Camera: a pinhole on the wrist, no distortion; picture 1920 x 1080 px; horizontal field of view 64.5 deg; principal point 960.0 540.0 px. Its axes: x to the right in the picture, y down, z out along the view. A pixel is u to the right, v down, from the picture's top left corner.
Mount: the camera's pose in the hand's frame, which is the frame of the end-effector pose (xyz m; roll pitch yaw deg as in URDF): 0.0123 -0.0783 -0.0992 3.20 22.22 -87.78
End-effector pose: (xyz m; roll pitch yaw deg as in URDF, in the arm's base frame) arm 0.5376 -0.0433 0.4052 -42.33 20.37 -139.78
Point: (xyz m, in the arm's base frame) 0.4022 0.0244 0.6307
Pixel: 1605 352
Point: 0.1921 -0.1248 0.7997
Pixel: 1671 1073
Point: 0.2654 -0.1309 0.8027
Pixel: 1477 908
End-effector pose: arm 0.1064 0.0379 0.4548 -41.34 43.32 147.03
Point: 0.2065 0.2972 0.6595
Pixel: outside the picture
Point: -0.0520 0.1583 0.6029
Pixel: 880 768
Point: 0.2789 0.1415 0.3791
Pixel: behind the camera
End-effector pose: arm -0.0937 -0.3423 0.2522 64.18 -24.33 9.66
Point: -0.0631 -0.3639 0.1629
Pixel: 649 161
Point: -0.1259 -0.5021 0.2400
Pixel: 149 136
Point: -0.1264 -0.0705 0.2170
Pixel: behind the camera
